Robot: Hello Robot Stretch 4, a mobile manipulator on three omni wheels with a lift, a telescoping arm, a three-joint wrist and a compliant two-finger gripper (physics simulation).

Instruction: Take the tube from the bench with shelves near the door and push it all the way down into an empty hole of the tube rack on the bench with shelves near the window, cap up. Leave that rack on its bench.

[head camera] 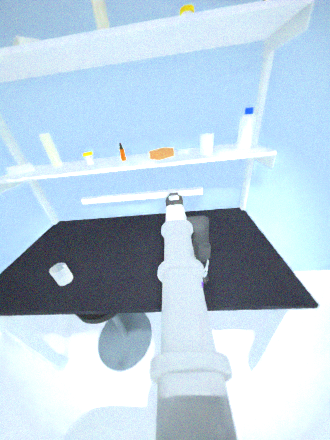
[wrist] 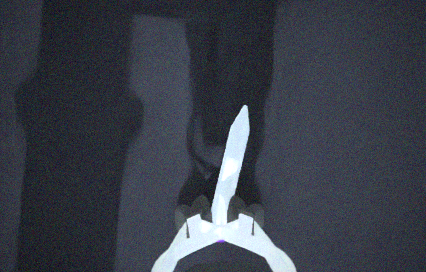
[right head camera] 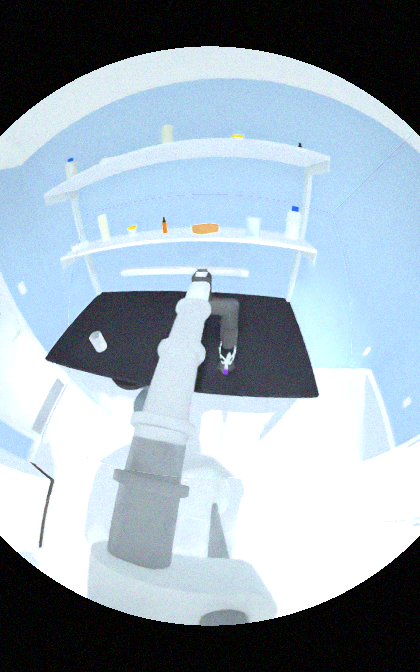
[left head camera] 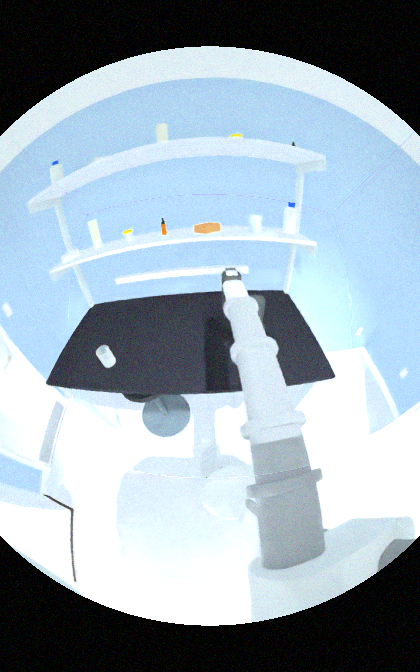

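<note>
A pale tube with a pointed tip and a purple cap is at the black-topped bench. My gripper is shut on the tube near its cap end. In the wrist view the tube slants slightly right, its tip pointing away from the fingers. Whether it touches the bench top I cannot tell. In the head view my arm partly hides the gripper; in the left head view the gripper is hidden. The tube rack does not show.
A white cup lies at the bench's left. A stool stands below the front edge. Bottles and an orange-brown object stand on the lower shelf; an upper shelf spans above.
</note>
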